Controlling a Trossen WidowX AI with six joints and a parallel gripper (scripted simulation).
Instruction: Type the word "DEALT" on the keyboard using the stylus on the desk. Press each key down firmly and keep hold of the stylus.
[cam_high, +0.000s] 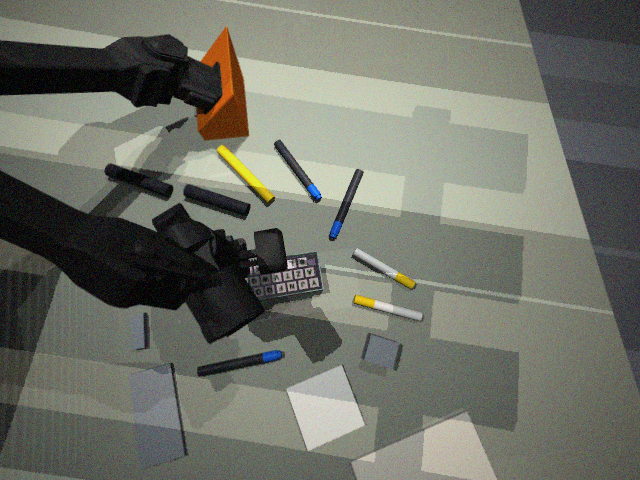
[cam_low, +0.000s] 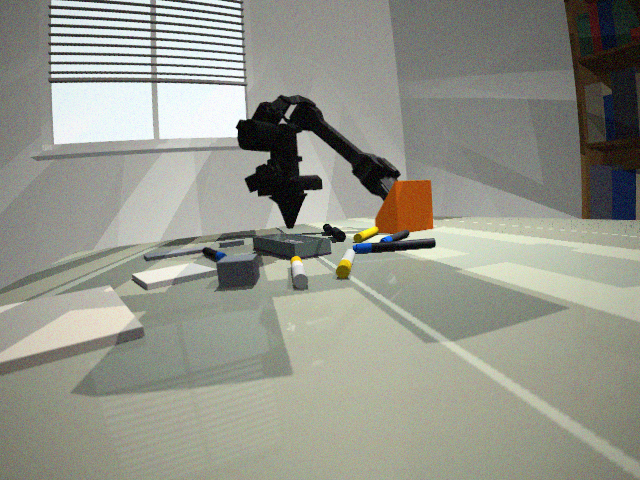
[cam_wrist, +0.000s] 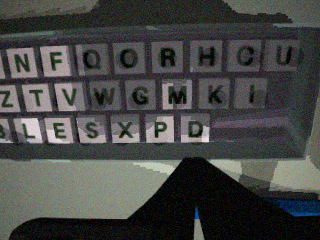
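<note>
The stylus lies 80 mm to the right of my gripper tip, 50 mm behind it and 30 mm below it. Round my gripper tip: flat white pad: 250 mm ahead, 120 mm to the left, 40 mm below; then yellow stick: 180 mm behind, 30 mm to the left, 30 mm below; then grey cube: 230 mm to the left, 170 mm ahead, 20 mm below.
</note>
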